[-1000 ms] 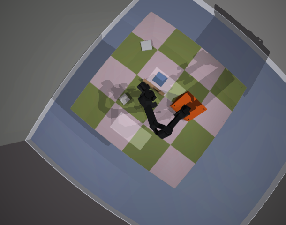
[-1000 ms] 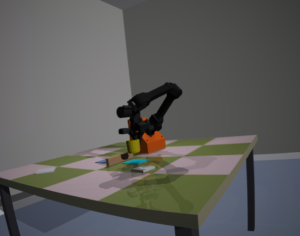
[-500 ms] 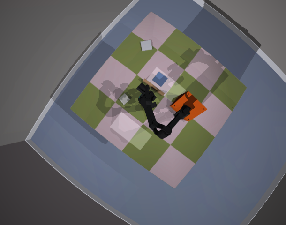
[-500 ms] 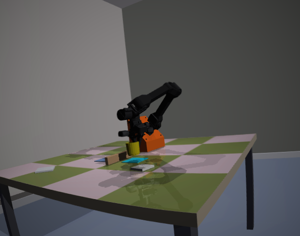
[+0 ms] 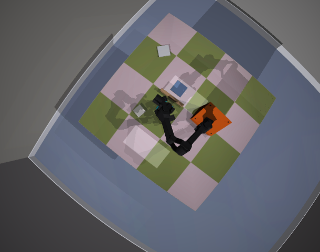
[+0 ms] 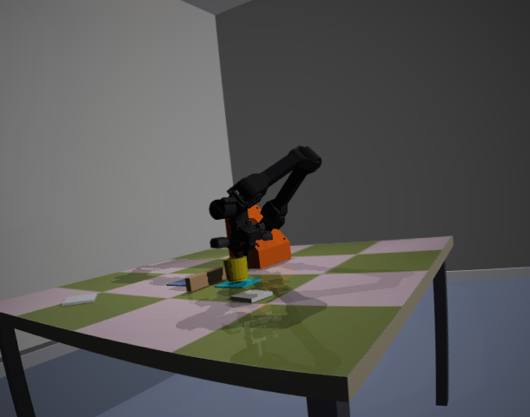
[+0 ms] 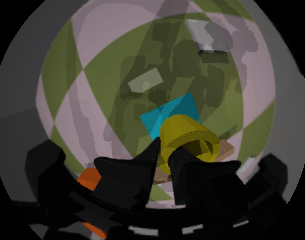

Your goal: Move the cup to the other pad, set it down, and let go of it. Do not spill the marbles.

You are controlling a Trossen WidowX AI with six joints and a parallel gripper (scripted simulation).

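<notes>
The yellow cup lies 2 cm to the right of my gripper tip and 2 cm ahead of it. From my gripper tip the other things lie so: blue pad (22 cm to the right, 5 cm below); wooden bar (12 cm to the right, 4 cm below, 1 cm ahead); cyan pad (5 cm below, 2 cm to the right, 2 cm ahead).
</notes>
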